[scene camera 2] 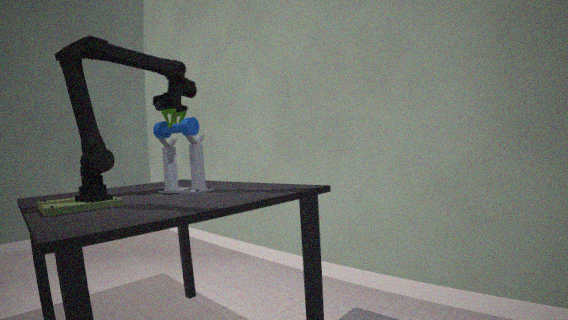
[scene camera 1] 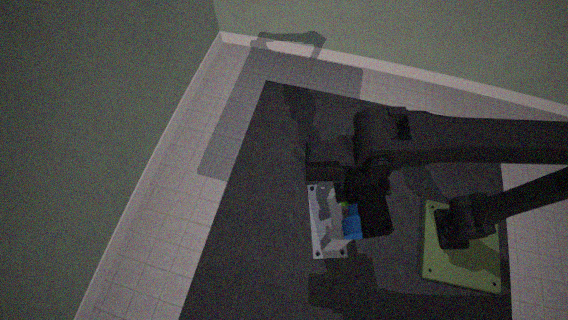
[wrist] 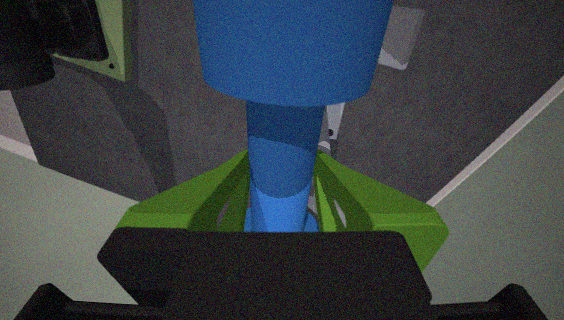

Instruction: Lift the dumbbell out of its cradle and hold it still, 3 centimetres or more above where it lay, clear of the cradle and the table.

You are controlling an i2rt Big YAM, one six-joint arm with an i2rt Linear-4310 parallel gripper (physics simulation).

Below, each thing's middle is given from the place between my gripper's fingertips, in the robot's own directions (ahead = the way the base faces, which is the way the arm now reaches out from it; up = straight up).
Scene:
My gripper is now 1 cm to the left of the blue dumbbell (wrist: 288, 68). Also, from my hand: pale grey cradle (scene camera 1: 326, 217) (3 cm ahead, 1 cm to the right, 15 cm below).

